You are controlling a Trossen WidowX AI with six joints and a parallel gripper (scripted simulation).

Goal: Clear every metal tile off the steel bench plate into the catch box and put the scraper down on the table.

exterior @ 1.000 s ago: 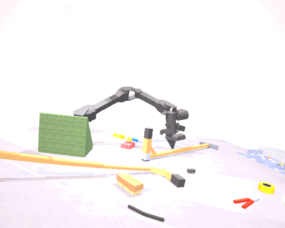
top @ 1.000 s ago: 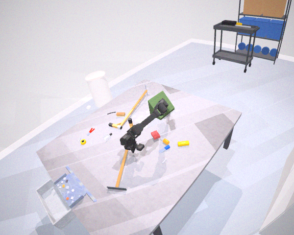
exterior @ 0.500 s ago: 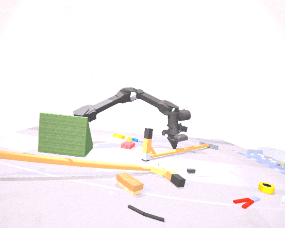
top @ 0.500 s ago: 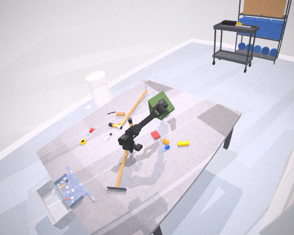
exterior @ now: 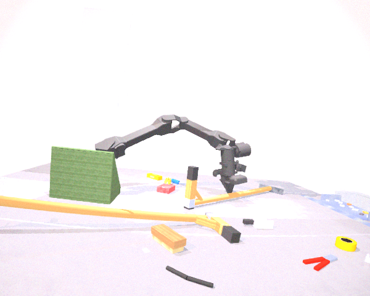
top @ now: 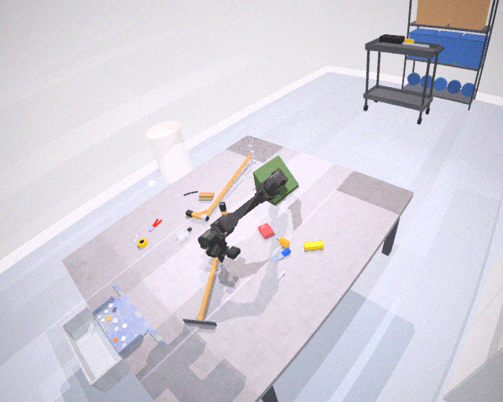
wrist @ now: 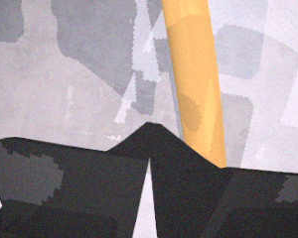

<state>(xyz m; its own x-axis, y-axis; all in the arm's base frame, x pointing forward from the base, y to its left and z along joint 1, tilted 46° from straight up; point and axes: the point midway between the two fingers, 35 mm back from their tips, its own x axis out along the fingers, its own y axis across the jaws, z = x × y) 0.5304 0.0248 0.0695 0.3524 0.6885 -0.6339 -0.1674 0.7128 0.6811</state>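
Now: gripper tip 50 mm below the long scraper, 30 mm short of it and 10 mm to the left of it. From my gripper tip the other things lie so: blue piece (210 mm to the left, 180 mm behind); then red block (270 mm behind, 60 mm to the left); then yellow tape roll (460 mm to the right, 140 mm ahead).
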